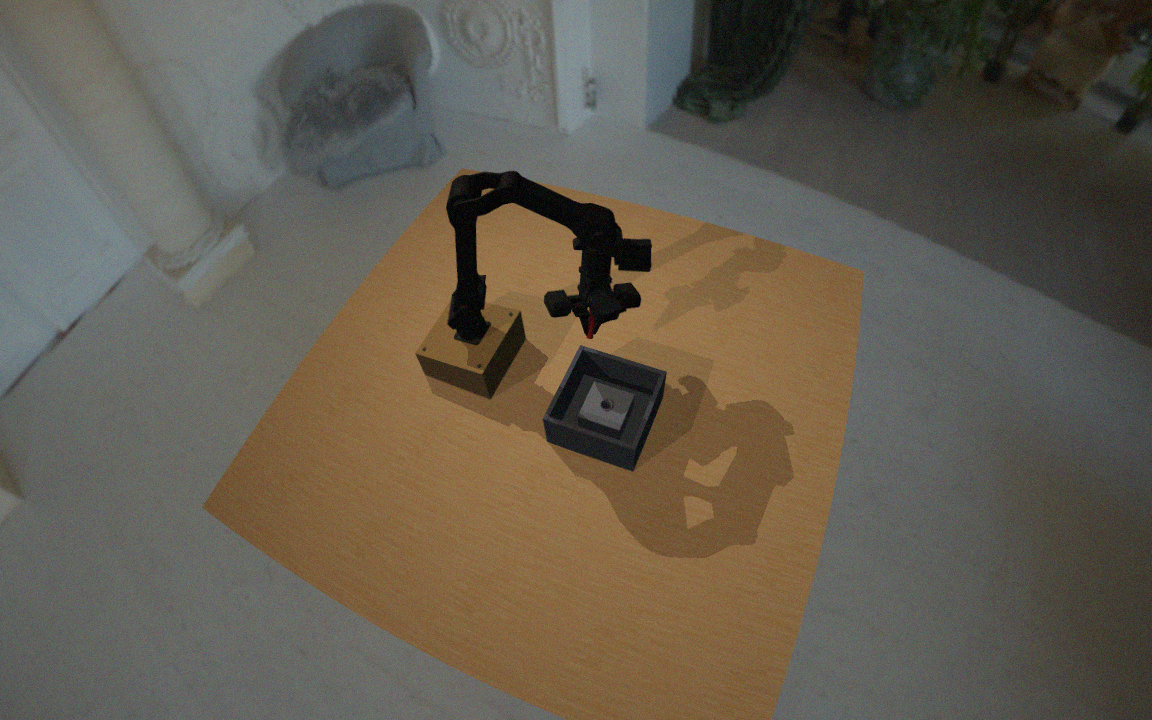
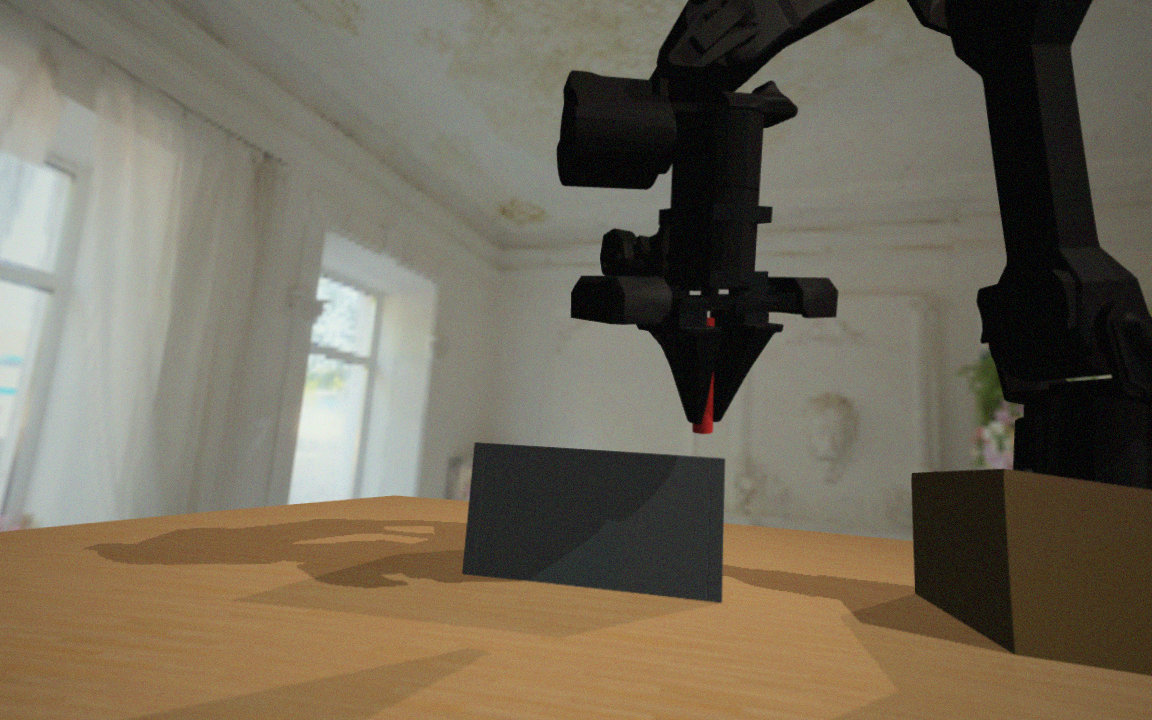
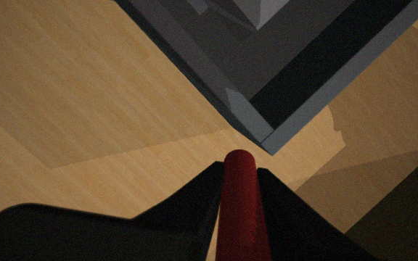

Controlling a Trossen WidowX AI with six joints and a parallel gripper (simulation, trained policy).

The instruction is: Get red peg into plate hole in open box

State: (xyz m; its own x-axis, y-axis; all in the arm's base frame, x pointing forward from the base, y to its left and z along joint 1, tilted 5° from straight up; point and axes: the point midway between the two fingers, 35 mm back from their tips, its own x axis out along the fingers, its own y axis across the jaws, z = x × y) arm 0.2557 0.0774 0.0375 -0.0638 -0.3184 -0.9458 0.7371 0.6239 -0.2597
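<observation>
Right now my gripper tip is 10 mm to the right of the red peg and 30 mm below it. The rest, counted from my gripper tip: light grey plate 80 mm ahead, 110 mm to the right, 80 mm below; then dark box 80 mm ahead, 110 mm to the right, 100 mm below.
</observation>
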